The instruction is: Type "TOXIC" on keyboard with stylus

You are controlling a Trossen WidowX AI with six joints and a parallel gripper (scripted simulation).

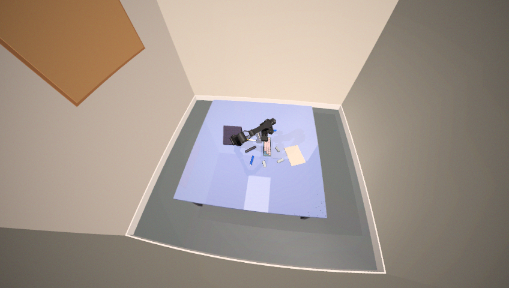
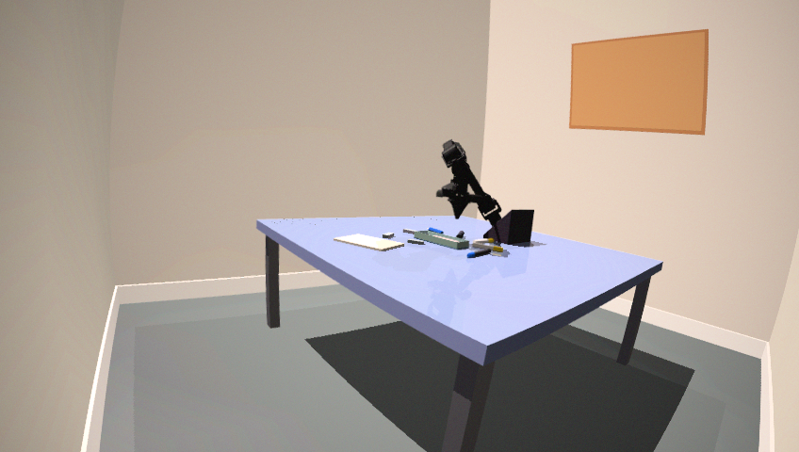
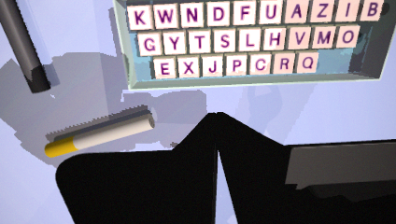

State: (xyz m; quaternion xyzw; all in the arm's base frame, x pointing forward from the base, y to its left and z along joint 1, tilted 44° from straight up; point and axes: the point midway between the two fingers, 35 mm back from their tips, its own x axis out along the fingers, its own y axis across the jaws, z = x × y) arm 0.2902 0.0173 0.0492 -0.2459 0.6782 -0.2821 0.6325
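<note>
The blue stylus is 23 cm to the right of my gripper tip, 13 cm behind it and 9 cm below it. Also, from my gripper tip: cream notepad 30 cm ahead, 14 cm to the right, 9 cm below; black pen 16 cm to the left, 10 cm ahead, 9 cm below; Q key 9 cm to the right, 8 cm below, 1 cm ahead.
</note>
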